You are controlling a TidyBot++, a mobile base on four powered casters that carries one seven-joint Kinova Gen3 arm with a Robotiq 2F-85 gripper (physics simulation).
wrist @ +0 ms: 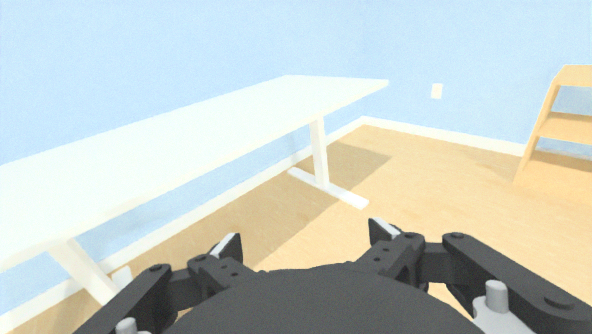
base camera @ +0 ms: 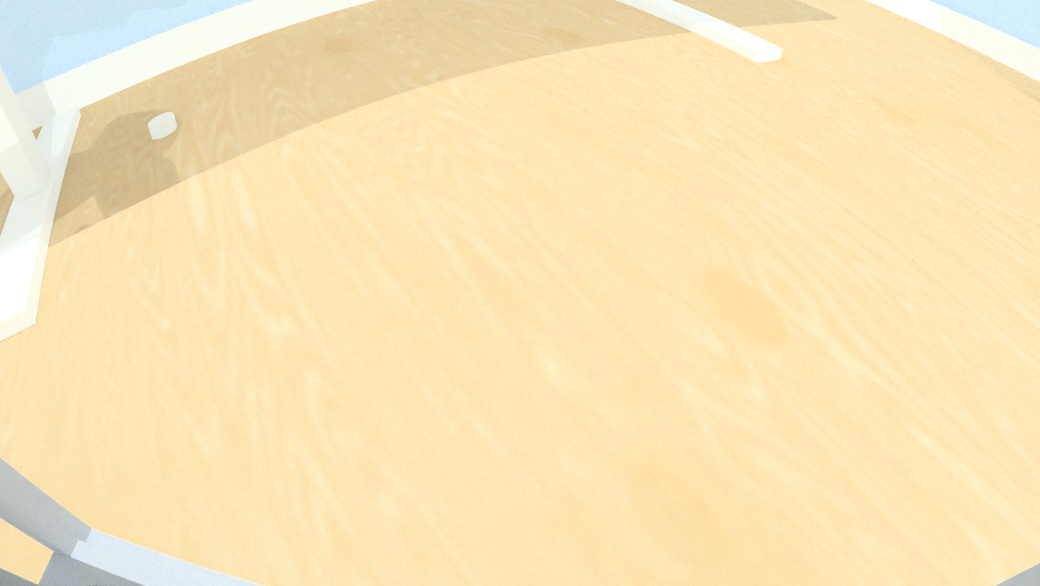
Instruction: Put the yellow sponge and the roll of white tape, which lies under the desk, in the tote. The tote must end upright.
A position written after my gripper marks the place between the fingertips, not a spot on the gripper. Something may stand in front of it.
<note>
In view: my gripper (wrist: 305, 239) and a white desk (wrist: 60, 193).
</note>
